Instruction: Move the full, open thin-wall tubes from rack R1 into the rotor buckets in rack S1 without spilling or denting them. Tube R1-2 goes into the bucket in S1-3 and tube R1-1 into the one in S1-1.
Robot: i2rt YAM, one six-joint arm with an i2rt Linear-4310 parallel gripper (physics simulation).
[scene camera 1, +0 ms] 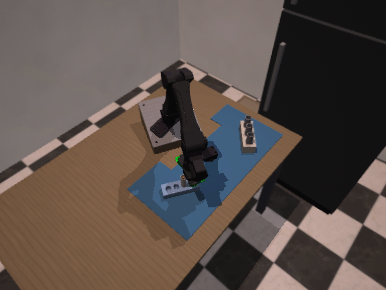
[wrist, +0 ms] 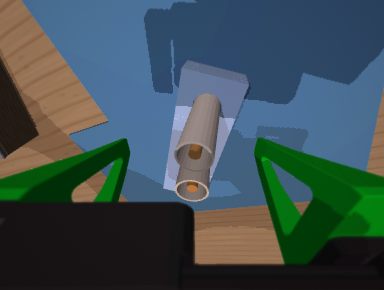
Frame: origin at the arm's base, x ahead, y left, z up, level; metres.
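Seen in the pictures: gripper, fingertip midpoint: [scene camera 1: 188, 176] [wrist: 192, 145]; arm's base, link origin: [scene camera 1: 168, 120].
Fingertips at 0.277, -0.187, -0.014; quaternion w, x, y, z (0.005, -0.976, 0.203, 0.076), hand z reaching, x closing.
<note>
Offsets run from my fingertips to a thing's top centre, as dx, dy, dz. Level surfaces: height alone.
Two upright, open thin-wall tubes with orange inside stand in the pale blue-grey rack R1 @[-0.019, -0.035, -0.044] [scene camera 1: 171, 192] [wrist: 192, 82]. One tube @[+0.009, +0.006, +0.023] [wrist: 204, 120] is at the centre of the wrist view; the other tube @[-0.008, -0.022, +0.023] [wrist: 194, 175] is just below it and partly covered by it. In the scene view one tube [scene camera 1: 183, 181] shows beside the fingers, next to two round holes; the other is hidden by the gripper. I cannot tell which tube is which number. My gripper [scene camera 1: 189, 171] [wrist: 192, 145] is open, its green fingers on either side of the tubes, holding nothing. The white rack S1 @[+0.051, +0.391, -0.027] [scene camera 1: 248, 149] holds dark buckets @[+0.051, +0.391, +0.027] [scene camera 1: 249, 128].
Both racks stand on a blue mat @[dz -0.073] [scene camera 1: 230, 155] [wrist: 90, 55], R1 at the near part and S1 toward the far right. The wooden table @[dz -0.076] [scene camera 1: 80, 210] lies around it. The grey base plate [scene camera 1: 148, 118] carries the arm. A black fridge [scene camera 1: 330, 100] stands beyond the table.
</note>
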